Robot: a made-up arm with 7 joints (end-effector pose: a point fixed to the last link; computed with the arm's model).
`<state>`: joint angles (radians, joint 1 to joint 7).
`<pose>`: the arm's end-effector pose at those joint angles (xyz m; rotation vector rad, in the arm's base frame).
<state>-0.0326 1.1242 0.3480 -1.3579 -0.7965 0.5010 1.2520</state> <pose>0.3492 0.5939 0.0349 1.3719 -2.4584 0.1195</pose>
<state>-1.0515 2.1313 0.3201 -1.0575 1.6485 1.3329 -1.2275</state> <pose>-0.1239 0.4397 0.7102 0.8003 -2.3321 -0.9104</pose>
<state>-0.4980 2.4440 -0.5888 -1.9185 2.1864 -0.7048 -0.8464</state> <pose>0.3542 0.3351 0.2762 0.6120 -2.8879 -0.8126</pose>
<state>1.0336 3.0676 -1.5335 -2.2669 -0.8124 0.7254 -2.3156</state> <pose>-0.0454 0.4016 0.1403 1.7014 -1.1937 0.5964</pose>
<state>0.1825 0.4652 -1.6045 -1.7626 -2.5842 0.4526 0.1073</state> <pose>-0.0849 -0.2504 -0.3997 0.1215 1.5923 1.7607</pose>
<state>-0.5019 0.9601 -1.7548 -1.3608 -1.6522 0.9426 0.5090</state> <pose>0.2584 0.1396 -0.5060 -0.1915 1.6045 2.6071</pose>
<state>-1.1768 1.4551 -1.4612 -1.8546 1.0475 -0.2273 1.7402</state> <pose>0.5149 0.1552 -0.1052 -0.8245 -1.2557 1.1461</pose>
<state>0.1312 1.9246 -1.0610 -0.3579 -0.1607 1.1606 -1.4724</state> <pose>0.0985 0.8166 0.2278 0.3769 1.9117 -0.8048</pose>
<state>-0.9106 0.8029 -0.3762 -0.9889 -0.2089 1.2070 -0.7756</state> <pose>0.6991 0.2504 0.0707 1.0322 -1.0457 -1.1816</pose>
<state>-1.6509 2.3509 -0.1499 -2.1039 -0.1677 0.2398 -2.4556</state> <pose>-0.1268 0.0366 0.5238 -2.2155 -1.8887 0.8438</pose>
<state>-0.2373 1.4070 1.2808 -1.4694 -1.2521 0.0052 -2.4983</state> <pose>0.0196 0.5467 0.4548 1.3058 1.7675 -1.1074</pose>
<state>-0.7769 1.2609 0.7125 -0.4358 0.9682 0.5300 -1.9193</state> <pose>0.2990 0.7704 0.1225 1.1147 -1.8917 -0.6024</pose>
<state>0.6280 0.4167 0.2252 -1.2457 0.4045 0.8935 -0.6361</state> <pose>-0.0504 0.4509 -0.5212 0.3553 -0.7104 -0.0002</pose>
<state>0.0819 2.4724 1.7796 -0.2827 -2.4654 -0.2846 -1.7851</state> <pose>-0.0391 0.3858 0.7791 0.6265 1.9063 -1.3012</pose>
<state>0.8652 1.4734 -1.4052 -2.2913 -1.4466 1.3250 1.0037</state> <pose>-0.2476 0.0940 -0.2368 0.1757 -1.4057 -0.9852</pose>
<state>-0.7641 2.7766 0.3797 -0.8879 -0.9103 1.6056 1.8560</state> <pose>-0.2324 0.0932 0.7858 -0.7900 0.5297 -0.2387</pose>
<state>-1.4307 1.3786 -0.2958 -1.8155 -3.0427 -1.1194 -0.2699</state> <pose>0.2913 -0.0077 0.5124 1.3656 1.5080 -2.1137</pose>
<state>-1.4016 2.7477 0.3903 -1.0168 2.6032 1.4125 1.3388</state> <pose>-0.5571 0.1475 0.5419 -1.3391 -1.9486 1.2636</pose>
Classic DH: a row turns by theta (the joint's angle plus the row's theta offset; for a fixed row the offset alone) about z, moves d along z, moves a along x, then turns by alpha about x. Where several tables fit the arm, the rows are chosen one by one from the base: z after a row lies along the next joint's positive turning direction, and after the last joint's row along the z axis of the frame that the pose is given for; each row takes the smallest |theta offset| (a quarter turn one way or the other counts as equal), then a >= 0, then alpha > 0; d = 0 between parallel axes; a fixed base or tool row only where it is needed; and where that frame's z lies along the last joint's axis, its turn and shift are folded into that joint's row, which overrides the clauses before.
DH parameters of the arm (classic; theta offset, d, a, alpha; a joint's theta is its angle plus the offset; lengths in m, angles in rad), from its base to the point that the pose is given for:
base (fixed): 0 0.0581 -0.023 -1.2217
joint 1: 1.5708 0.0014 0.0049 1.5708
joint 2: 1.2217 -0.006 0.015 -1.5708
joint 3: -1.5708 -0.386 0.038 -1.5708
joint 4: 0 0.035 -0.048 1.5708
joint 5: 0 -0.465 -0.018 -1.5708
joint 6: 0 0.014 -0.022 1.5708
joint 7: -1.1747 0.0287 -0.0337 0.9013
tool (fixed): 1.4252 0.0069 0 0

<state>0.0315 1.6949 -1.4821 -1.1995 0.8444 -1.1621 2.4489</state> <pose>-0.0288 0.6790 -0.3061 -0.1448 -0.7428 1.9563</pose>
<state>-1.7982 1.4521 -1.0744 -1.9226 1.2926 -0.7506 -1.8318</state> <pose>0.4114 -0.0194 0.4070 -0.5648 1.3831 0.9683</pose>
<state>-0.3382 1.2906 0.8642 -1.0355 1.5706 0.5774 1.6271</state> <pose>0.2492 0.6607 0.2412 1.2661 0.8424 -2.5575</pose>
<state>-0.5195 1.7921 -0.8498 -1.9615 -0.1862 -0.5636 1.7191</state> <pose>0.4848 0.3160 0.0079 -0.8394 -1.6799 -0.1610</pose>
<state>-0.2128 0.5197 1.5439 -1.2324 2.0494 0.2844 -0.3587</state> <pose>0.1104 0.6659 -0.2348 0.1174 1.6076 -1.7939</pose>
